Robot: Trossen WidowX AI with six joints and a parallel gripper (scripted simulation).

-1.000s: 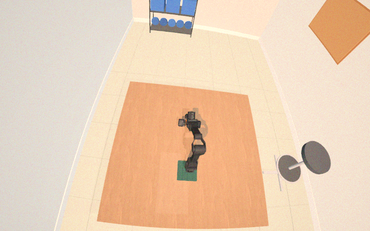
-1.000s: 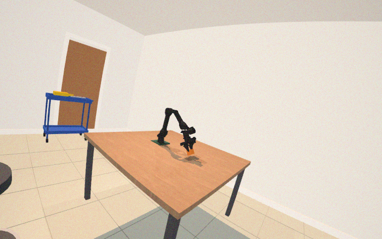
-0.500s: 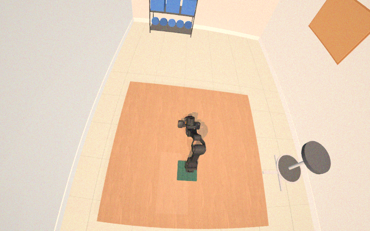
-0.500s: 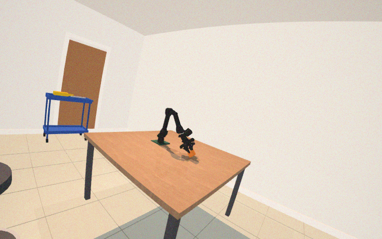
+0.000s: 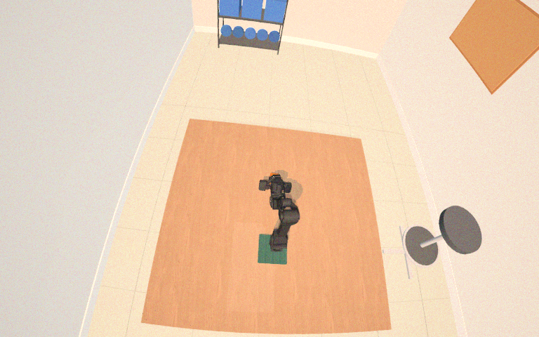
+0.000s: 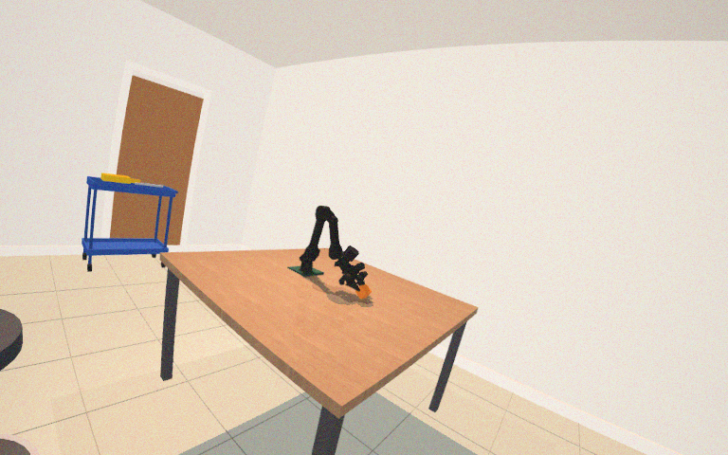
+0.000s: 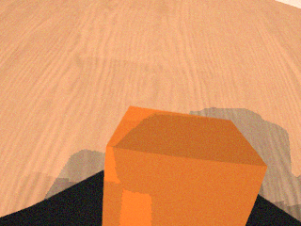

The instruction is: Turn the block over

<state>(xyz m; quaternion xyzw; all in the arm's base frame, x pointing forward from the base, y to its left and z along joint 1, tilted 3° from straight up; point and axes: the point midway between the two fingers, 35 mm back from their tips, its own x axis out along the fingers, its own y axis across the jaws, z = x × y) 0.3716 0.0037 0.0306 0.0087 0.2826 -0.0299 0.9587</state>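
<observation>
Right now my gripper tip is 2 cm above the block.
</observation>
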